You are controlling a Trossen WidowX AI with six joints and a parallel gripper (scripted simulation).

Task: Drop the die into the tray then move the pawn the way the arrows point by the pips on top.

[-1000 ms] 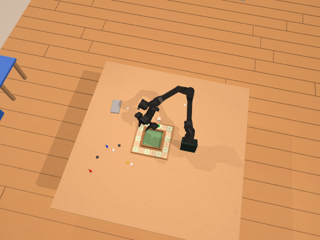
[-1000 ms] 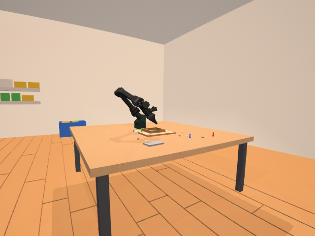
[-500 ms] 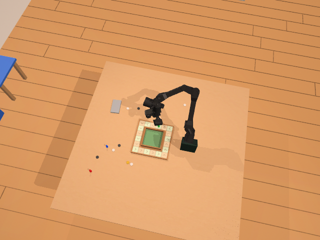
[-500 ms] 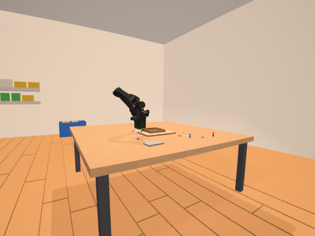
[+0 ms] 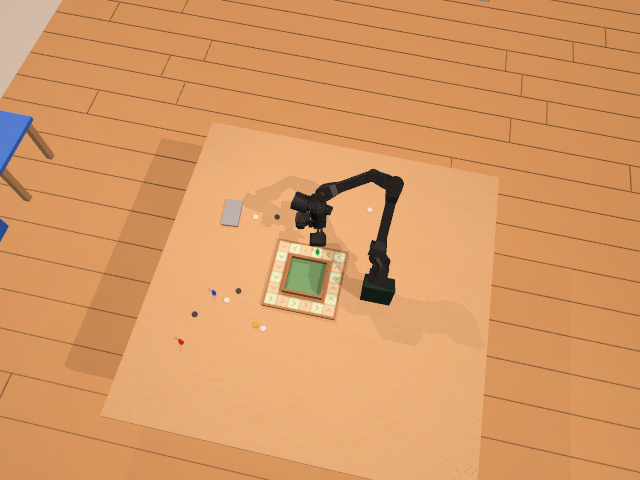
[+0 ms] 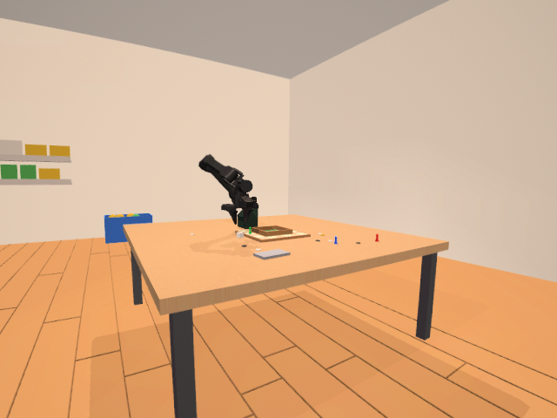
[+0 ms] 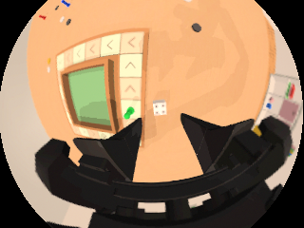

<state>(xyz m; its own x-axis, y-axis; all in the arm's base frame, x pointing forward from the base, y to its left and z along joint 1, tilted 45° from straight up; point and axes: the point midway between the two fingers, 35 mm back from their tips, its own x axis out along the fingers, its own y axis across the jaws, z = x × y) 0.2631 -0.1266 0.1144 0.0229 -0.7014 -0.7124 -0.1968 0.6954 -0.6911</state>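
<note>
The white die lies 5 cm below my gripper tip. The rest, counted from my gripper tip: green pawn (2 cm behind, 6 cm to the left, 4 cm below); yellow disc (15 cm ahead, 40 cm to the left, 6 cm below); grey slab (37 cm ahead, 4 cm to the right, 6 cm below).
</note>
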